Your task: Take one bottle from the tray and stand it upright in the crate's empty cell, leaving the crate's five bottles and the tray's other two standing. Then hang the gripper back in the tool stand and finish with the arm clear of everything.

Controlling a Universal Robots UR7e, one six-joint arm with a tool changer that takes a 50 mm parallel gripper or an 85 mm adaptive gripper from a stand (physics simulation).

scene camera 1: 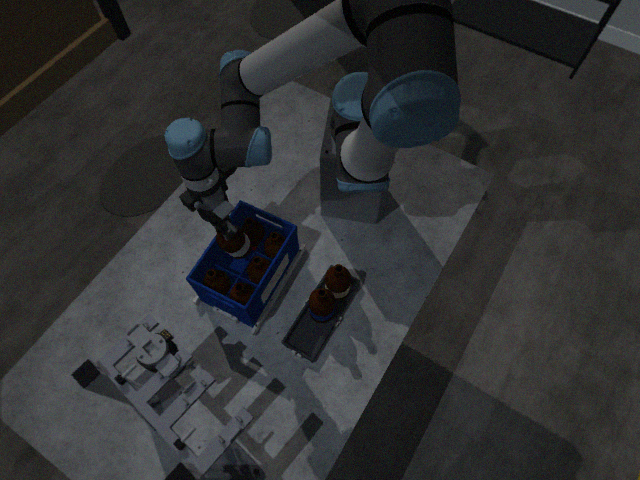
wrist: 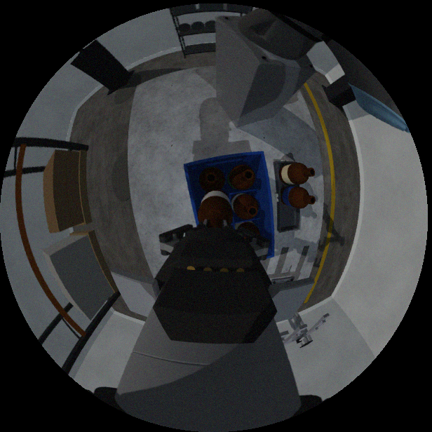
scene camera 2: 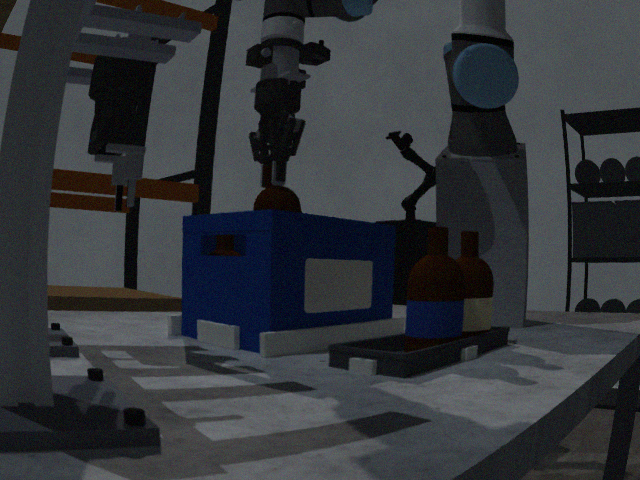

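Seen in the pictures: hand, tool point: (scene camera 2: 279,75); arm's base, link origin: (scene camera 2: 483,149).
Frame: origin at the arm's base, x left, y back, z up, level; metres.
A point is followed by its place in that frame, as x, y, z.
Note:
My gripper (scene camera 1: 226,230) (scene camera 2: 273,178) (wrist: 215,223) is shut on the neck of a brown bottle with a white label (scene camera 1: 235,244) @(-0.079, -0.423, -0.140) (scene camera 2: 277,199) @(-0.083, -0.434, -0.143) (wrist: 215,209). The bottle is roughly upright, its shoulder above the rim of the blue crate (scene camera 1: 222,305) @(-0.037, -0.550, -0.269) (scene camera 2: 227,289) @(-0.024, -0.547, -0.274) (wrist: 269,200); its base is hidden. It is in the middle cell of the crate's far-left row in scene camera 1. The crate's five other bottles stand around it. Two bottles, one cream-labelled (scene camera 1: 338,279) @(0.175, -0.300, -0.226) (scene camera 2: 478,312) @(0.197, -0.305, -0.298) (wrist: 295,173) and one blue-labelled (scene camera 1: 322,302) @(0.183, -0.380, -0.225) (scene camera 2: 434,281) @(0.193, -0.399, -0.255) (wrist: 299,197), stand on the dark tray (scene camera 1: 305,335) @(0.181, -0.455, -0.345) (scene camera 2: 429,362) @(0.238, -0.453, -0.340) (wrist: 288,221).
The tool stand (scene camera 1: 138,393) @(0.066, -0.818, -0.008) (scene camera 2: 25,206) @(0.262, -0.862, -0.210) is at the table's near left in scene camera 1. A second gripper (scene camera 2: 130,193) hangs on it. White locating blocks edge the crate and tray. The robot's grey pedestal (scene camera 1: 351,201) @(0.046, -0.073, -0.235) (scene camera 2: 480,232) @(0.039, -0.077, -0.175) stands behind them.

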